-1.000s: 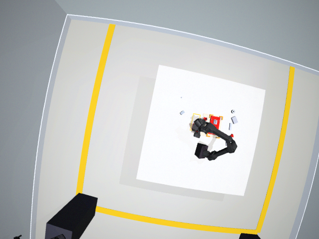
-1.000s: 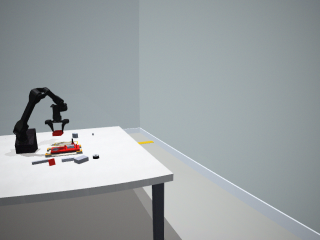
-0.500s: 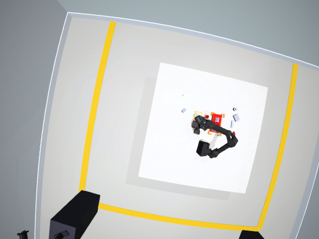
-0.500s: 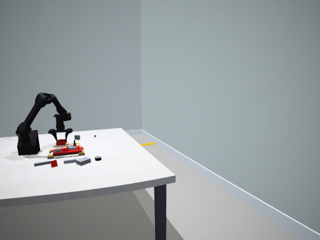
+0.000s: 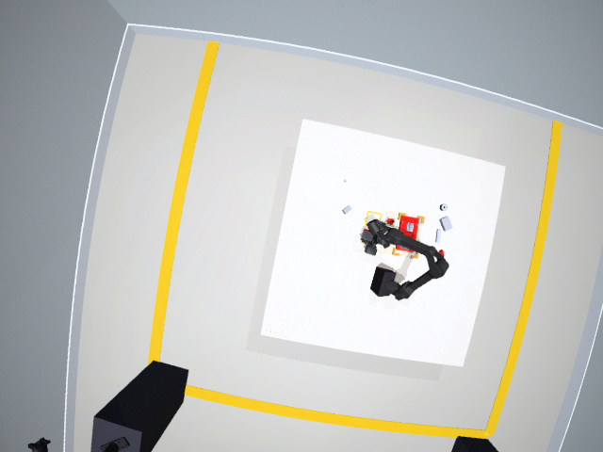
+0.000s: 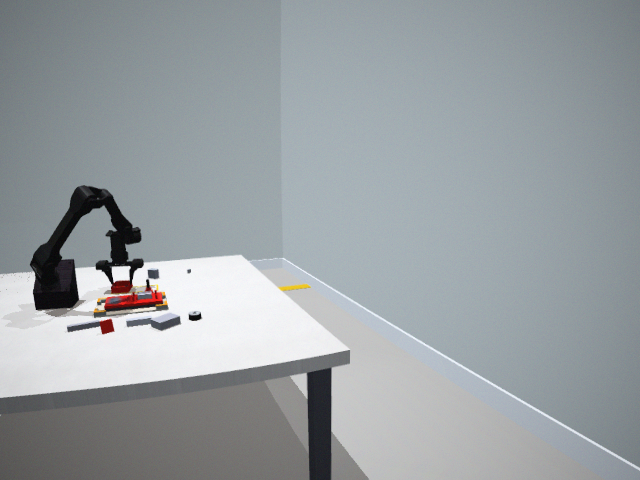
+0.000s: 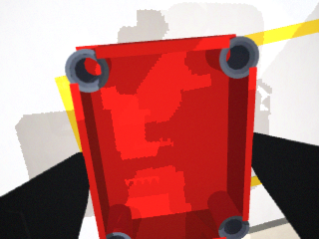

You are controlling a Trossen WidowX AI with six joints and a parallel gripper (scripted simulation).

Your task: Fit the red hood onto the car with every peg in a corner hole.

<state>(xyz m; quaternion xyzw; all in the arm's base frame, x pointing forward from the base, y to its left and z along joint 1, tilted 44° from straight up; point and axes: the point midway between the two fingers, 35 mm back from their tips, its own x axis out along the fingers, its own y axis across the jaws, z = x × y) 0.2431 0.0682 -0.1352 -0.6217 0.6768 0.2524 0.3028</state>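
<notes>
Right now the red hood is 10 mm below my gripper tip. Round my gripper tip: grey bar: 80 mm behind, 400 mm to the right, 10 mm below; grey cube: 120 mm ahead, 170 mm to the left.
</notes>
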